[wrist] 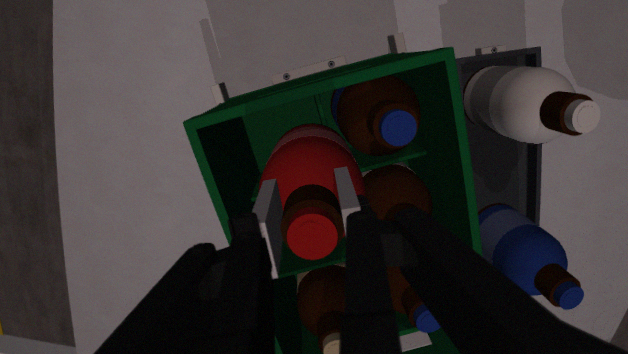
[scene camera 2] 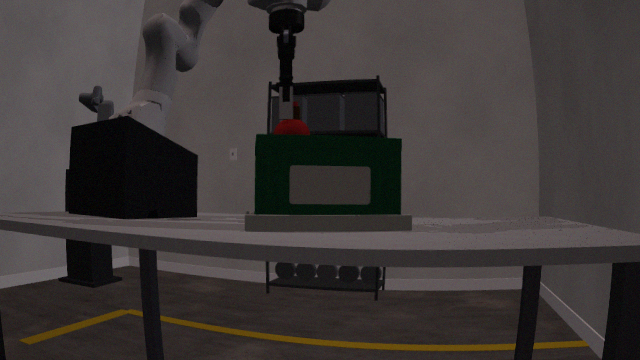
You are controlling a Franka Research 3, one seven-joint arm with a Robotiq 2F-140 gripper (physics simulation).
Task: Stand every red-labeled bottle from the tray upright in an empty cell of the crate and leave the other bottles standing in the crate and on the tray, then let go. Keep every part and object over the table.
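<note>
What you'd see in the pictures is my gripper and a red-labeled bottle, and the wrist view has my gripper in it too.
</note>
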